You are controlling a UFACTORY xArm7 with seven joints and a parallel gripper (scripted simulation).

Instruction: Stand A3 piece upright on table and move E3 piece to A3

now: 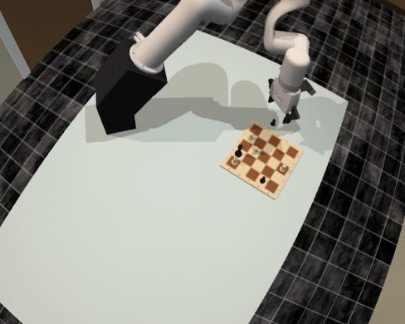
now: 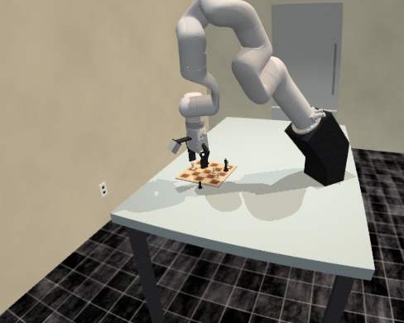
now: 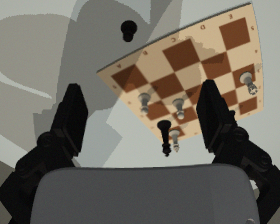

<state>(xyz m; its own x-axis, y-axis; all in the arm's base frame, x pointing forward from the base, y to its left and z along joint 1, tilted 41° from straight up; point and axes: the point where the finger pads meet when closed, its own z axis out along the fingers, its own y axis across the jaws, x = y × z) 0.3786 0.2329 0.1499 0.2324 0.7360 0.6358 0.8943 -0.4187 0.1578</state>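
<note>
My gripper is now 14 cm short of the white piece, 10 cm to the left of it and 9 cm above it. Also, from my hand: chessboard (12 cm to the right, 11 cm below, 6 cm ahead); tall black piece (17 cm to the right, 8 cm below, 1 cm behind).
</note>
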